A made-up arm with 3 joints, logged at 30 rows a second.
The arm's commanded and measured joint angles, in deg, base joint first. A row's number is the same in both.
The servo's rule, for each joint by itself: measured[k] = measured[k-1] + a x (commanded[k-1-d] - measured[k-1]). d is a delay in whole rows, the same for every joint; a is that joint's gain. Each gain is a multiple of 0.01, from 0.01 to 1. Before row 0 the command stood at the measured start. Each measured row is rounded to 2 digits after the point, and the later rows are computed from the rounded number. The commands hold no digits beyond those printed.
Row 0, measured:
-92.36 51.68 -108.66
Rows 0 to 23, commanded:
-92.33 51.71 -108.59
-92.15 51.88 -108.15
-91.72 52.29 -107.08
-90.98 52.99 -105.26
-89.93 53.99 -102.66
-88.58 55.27 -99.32
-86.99 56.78 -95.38
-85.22 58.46 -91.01
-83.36 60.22 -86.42
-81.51 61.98 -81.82
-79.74 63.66 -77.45
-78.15 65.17 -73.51
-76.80 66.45 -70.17
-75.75 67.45 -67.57
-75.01 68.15 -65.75
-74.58 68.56 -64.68
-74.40 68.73 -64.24
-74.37 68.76 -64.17
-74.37 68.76 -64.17
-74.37 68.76 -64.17
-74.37 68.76 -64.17
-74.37 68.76 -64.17
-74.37 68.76 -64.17
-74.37 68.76 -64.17
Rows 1 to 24, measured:
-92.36 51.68 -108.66
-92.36 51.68 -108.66
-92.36 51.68 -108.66
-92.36 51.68 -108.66
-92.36 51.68 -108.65
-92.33 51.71 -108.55
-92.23 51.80 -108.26
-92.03 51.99 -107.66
-91.69 52.31 -106.66
-91.19 52.78 -105.19
-90.52 53.42 -103.23
-89.67 54.23 -100.79
-88.66 55.19 -97.92
-87.52 56.28 -94.70
-86.28 57.46 -91.25
-84.98 58.69 -87.70
-83.67 59.93 -84.19
-82.40 61.13 -80.87
-81.22 62.25 -77.85
-80.16 63.26 -75.22
-79.24 64.14 -73.02
-78.46 64.88 -71.25
-77.81 65.50 -69.83
-77.26 66.02 -68.70
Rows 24 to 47, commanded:
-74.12 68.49 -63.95
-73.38 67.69 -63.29
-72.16 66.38 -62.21
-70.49 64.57 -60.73
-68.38 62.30 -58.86
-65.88 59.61 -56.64
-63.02 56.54 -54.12
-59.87 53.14 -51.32
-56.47 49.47 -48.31
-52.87 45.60 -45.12
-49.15 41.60 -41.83
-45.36 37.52 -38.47
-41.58 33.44 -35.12
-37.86 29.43 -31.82
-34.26 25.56 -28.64
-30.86 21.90 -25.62
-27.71 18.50 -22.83
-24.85 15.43 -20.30
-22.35 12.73 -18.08
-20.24 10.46 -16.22
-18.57 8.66 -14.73
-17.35 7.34 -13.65
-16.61 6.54 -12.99
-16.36 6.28 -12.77
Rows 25 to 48, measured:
-76.80 66.46 -67.79
-76.41 66.83 -67.07
-76.08 67.14 -66.49
-75.81 67.40 -66.03
-75.54 67.57 -65.61
-75.19 67.59 -65.15
-74.71 67.40 -64.56
-74.03 66.95 -63.79
-73.13 66.21 -62.80
-71.97 65.15 -61.57
-70.54 63.77 -60.08
-68.83 62.07 -58.33
-66.85 60.05 -56.33
-64.61 57.74 -54.09
-62.14 55.16 -51.64
-59.46 52.34 -49.01
-56.60 49.32 -46.23
-53.60 46.14 -43.35
-50.51 42.85 -40.41
-47.37 39.50 -37.45
-44.22 36.14 -34.53
-41.12 32.83 -31.68
-38.12 29.61 -28.96
-35.26 26.55 -26.41

